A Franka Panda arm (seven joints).
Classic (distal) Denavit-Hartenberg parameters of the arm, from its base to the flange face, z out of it. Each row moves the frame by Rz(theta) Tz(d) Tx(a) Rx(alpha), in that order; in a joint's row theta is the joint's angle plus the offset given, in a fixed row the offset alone. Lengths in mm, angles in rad.
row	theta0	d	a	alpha
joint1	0	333	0	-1.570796
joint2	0	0	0	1.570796
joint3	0	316	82.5	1.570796
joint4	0	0	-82.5	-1.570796
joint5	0	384	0	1.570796
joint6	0	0	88	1.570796
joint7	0	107	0	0
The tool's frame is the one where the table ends.
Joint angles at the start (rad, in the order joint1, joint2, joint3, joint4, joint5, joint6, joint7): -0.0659, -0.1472, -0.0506, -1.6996, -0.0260, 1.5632, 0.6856
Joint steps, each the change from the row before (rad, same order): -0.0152, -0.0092, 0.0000, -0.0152, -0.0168, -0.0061, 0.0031; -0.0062, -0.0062, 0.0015, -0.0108, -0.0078, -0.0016, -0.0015; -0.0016, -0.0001, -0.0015, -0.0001, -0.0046, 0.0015, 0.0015; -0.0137, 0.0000, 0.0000, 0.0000, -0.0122, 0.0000, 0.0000; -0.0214, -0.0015, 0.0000, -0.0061, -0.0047, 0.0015, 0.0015; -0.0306, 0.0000, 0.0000, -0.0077, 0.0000, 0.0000, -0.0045; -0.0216, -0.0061, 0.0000, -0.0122, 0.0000, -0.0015, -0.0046; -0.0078, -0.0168, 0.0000, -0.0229, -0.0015, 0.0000, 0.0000; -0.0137, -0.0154, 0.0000, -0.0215, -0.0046, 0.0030, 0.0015; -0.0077, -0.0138, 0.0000, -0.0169, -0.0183, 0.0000, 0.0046; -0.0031, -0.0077, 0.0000, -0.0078, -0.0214, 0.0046, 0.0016
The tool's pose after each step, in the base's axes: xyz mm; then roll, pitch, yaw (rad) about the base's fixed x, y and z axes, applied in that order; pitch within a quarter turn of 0, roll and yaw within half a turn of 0. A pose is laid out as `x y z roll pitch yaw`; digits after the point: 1 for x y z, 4 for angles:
497.9 -72.7 638.1 3.1137 -0.0210 -0.8200
495.2 -75.6 636.0 3.1037 -0.0211 -0.8231
495.0 -77.7 636.2 3.1014 -0.0251 -0.8276
493.7 -85.8 636.2 3.0919 -0.0328 -0.8411
491.2 -96.7 634.3 3.0864 -0.0335 -0.8637
487.8 -111.7 630.6 3.0814 -0.0273 -0.8896
483.0 -121.7 627.8 3.0767 -0.0209 -0.9065
476.5 -124.4 625.4 3.0724 -0.0165 -0.9140
469.9 -130.4 623.1 3.0675 -0.0166 -0.9286
463.9 -134.8 622.0 3.0519 -0.0257 -0.9399
460.9 -138.0 622.6 3.0385 -0.0426 -0.9431

